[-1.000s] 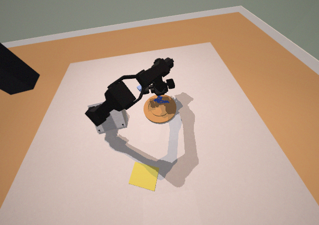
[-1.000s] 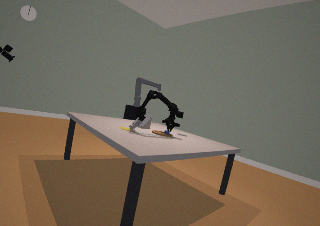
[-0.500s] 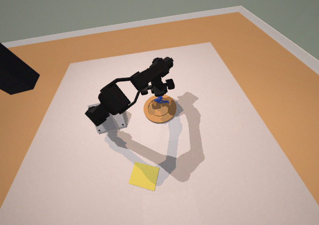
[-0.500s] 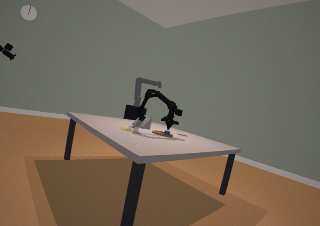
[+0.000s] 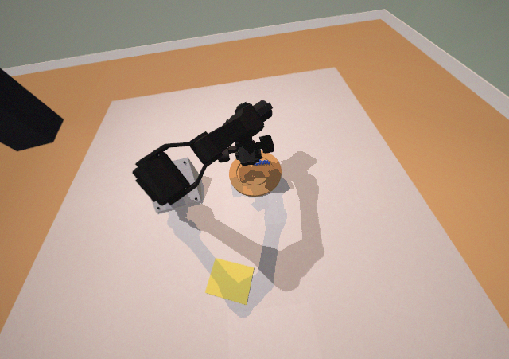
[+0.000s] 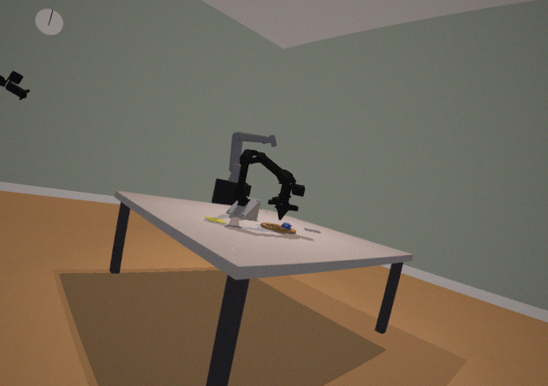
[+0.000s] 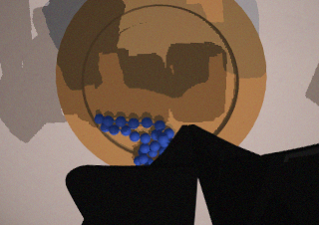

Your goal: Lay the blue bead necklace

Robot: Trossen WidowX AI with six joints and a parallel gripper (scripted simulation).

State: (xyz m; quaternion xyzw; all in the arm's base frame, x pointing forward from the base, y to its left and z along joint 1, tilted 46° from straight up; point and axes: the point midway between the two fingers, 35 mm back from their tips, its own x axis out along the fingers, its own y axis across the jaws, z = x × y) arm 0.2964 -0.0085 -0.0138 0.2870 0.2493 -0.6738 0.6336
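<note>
Now: gripper tip 20 mm short of the round bead board, 20 mm to the left of it and 40 mm above it. Also, from my gripper tip: yellow square patch (140 mm behind, 350 mm to the right, 50 mm below); then flat grey tile (60 mm ahead, 290 mm to the left, 50 mm below); then light blue cube (70 mm behind, 180 mm to the left, 40 mm below).
</note>
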